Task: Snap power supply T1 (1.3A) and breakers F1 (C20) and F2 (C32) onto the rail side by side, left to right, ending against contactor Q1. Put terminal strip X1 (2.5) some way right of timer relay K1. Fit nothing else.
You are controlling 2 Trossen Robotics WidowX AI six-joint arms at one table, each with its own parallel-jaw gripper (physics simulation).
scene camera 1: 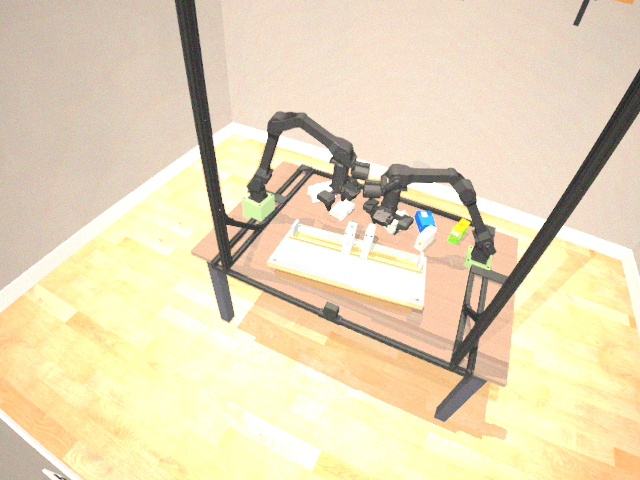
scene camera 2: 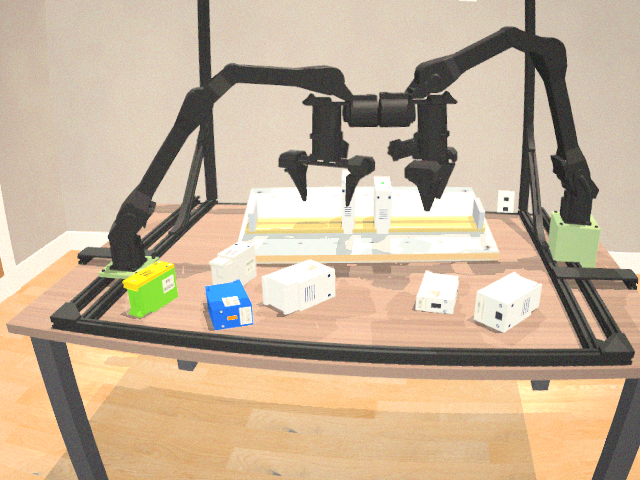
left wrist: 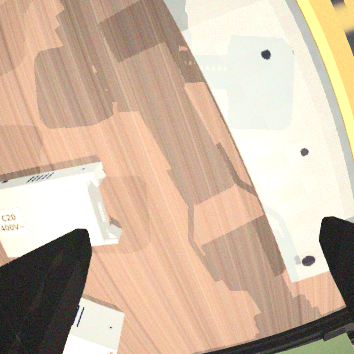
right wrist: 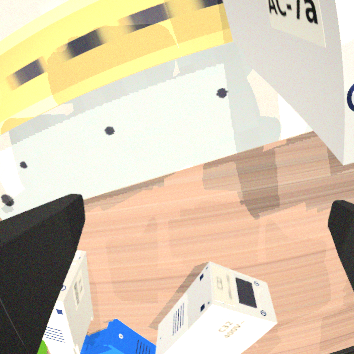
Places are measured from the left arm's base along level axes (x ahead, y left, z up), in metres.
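Pixels of known places: left gripper, between the fingertips: (scene camera 1: pixel 335 206) (scene camera 2: pixel 432 204) (left wrist: pixel 207 236); right gripper, between the fingertips: (scene camera 1: pixel 384 229) (scene camera 2: pixel 325 203) (right wrist: pixel 212 211); left arm's base, origin of its link: (scene camera 1: pixel 258 196) (scene camera 2: pixel 575 219); right arm's base, origin of its link: (scene camera 1: pixel 479 257) (scene camera 2: pixel 128 264).
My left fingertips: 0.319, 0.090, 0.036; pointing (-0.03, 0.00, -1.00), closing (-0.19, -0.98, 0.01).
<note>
For each thing: its middle in the pictures, then the offset to it from my left fingertips, as dx, dy, dz. "spot": a spot on its surface instead.
- yellow rail, a spot on its surface: (scene camera 2: pixel 305 225) spot: +0.276, -0.057, -0.082
- breaker F1 C20, middle of its body: (left wrist: pixel 48 213) (scene camera 2: pixel 438 291) (scene camera 1: pixel 341 209) -0.026, +0.132, -0.121
- breaker F2 C32, middle of its body: (right wrist: pixel 209 325) (scene camera 2: pixel 298 286) (scene camera 1: pixel 397 221) +0.220, +0.189, -0.108
- apparently T1, middle of its body: (left wrist: pixel 62 327) (scene camera 2: pixel 509 300) (scene camera 1: pixel 322 191) -0.156, +0.179, -0.108
- apparently X1, middle of its body: (right wrist: pixel 62 306) (scene camera 2: pixel 232 268) (scene camera 1: pixel 425 237) +0.362, +0.152, -0.101
- blue block, middle of its body: (scene camera 2: pixel 227 303) (scene camera 1: pixel 425 221) +0.326, +0.268, -0.115
- green block with a yellow top, middle of its body: (scene camera 2: pixel 150 289) (scene camera 1: pixel 459 231) +0.477, +0.277, -0.101
On the yellow rail (scene camera 1: pixel 398 260) (scene camera 2: pixel 305 225) stand two white modules, apart. The one labelled AC-7a, apparently contactor Q1 (scene camera 2: pixel 347 222) (right wrist: pixel 285 55), is left in scene camera 2; the one with a green light, apparently timer relay K1 (scene camera 2: pixel 382 206), is right. On the table lie breaker F1 (C20) (scene camera 2: pixel 437 292) (left wrist: pixel 45 210), breaker F2 (C32) (scene camera 2: pixel 298 286) (right wrist: pixel 215 320), apparently T1 (scene camera 2: pixel 507 302) (left wrist: pixel 100 327) and apparently X1 (scene camera 2: pixel 233 263) (right wrist: pixel 75 300). My left gripper (scene camera 1: pixel 338 198) (scene camera 2: pixel 433 202) (left wrist: pixel 207 236) and right gripper (scene camera 1: pixel 388 214) (scene camera 2: pixel 325 203) (right wrist: pixel 207 201) are open, empty, above the table.
A blue block (scene camera 1: pixel 424 220) (scene camera 2: pixel 229 304) and a green block with a yellow top (scene camera 1: pixel 458 230) (scene camera 2: pixel 152 289) lie near the white parts at the left of scene camera 2. The white board (scene camera 1: pixel 351 273) (scene camera 2: pixel 289 248) has upright end plates. The wrists are close together.
</note>
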